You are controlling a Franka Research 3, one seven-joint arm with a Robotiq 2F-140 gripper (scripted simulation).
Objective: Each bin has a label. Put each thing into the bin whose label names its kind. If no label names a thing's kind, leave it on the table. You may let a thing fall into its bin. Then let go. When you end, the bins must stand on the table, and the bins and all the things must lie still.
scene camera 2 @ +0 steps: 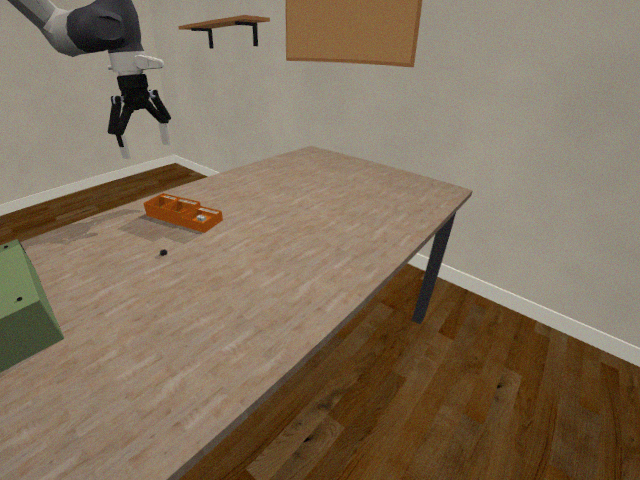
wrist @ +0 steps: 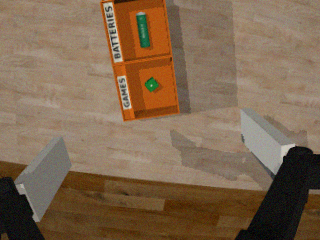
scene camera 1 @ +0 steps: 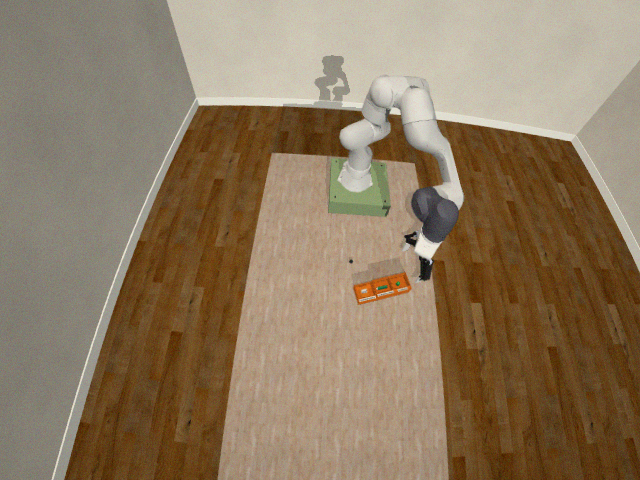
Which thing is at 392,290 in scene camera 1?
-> A labelled bins.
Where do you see a labelled bins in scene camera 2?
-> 155,207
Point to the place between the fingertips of the gripper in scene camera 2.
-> At 147,150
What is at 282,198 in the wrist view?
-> The gripper.
